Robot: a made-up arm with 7 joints. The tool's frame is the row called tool.
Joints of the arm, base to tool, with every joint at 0 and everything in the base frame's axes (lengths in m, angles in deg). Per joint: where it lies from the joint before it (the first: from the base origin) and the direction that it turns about. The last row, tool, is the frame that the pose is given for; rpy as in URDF.
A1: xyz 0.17 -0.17 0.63 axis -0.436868 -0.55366 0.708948
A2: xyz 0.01 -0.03 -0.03 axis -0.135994 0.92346 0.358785
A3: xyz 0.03 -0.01 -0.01 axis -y
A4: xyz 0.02 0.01 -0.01 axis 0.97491 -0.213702 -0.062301
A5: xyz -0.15 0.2 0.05 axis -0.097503 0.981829 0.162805
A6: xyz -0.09 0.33 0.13 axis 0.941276 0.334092 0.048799
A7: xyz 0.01 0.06 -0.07 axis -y
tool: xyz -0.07 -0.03 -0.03 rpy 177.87 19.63 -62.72
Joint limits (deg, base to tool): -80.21..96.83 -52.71..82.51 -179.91..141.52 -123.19..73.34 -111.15..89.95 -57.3..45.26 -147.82..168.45
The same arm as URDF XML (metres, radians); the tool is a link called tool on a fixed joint. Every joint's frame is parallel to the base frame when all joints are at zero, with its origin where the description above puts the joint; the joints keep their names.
<robot name="arm">
<joint name="tool_joint" type="fixed"><parent link="link7"/><child link="tool"/><origin xyz="-0.07 -0.03 -0.03" rpy="3.1044 0.3426 -1.0947"/></joint>
<joint name="A7" type="revolute"><parent link="link6"/><child link="link7"/><origin xyz="0.01 0.06 -0.07" rpy="0 0 0"/><axis xyz="0 -1 0"/><limit lower="-2.5799" upper="2.94"/></joint>
<joint name="A6" type="revolute"><parent link="link5"/><child link="link6"/><origin xyz="-0.09 0.33 0.13" rpy="0 0 0"/><axis xyz="0.941276 0.334092 0.048799"/><limit lower="-1.0001" upper="0.7899"/></joint>
<joint name="A5" type="revolute"><parent link="link4"/><child link="link5"/><origin xyz="-0.15 0.2 0.05" rpy="0 0 0"/><axis xyz="-0.097503 0.981829 0.162805"/><limit lower="-1.9399" upper="1.5699"/></joint>
<joint name="A4" type="revolute"><parent link="link3"/><child link="link4"/><origin xyz="0.02 0.01 -0.01" rpy="0 0 0"/><axis xyz="0.97491 -0.213702 -0.062301"/><limit lower="-2.1501" upper="1.28"/></joint>
<joint name="A3" type="revolute"><parent link="link2"/><child link="link3"/><origin xyz="0.03 -0.01 -0.01" rpy="0 0 0"/><axis xyz="0 -1 0"/><limit lower="-3.14" upper="2.47"/></joint>
<joint name="A2" type="revolute"><parent link="link1"/><child link="link2"/><origin xyz="0.01 -0.03 -0.03" rpy="0 0 0"/><axis xyz="-0.135994 0.92346 0.358785"/><limit lower="-0.92" upper="1.4401"/></joint>
<joint name="A1" type="revolute"><parent link="base"/><child link="link1"/><origin xyz="0.17 -0.17 0.63" rpy="0 0 0"/><axis xyz="-0.436899 -0.553699 0.708898"/><limit lower="-1.3999" upper="1.69"/></joint>
<link name="base"/>
<link name="link1"/>
<link name="link2"/>
<link name="link3"/>
<link name="link4"/>
<link name="link5"/>
<link name="link6"/>
<link name="link7"/>
<link name="tool"/>
</robot>

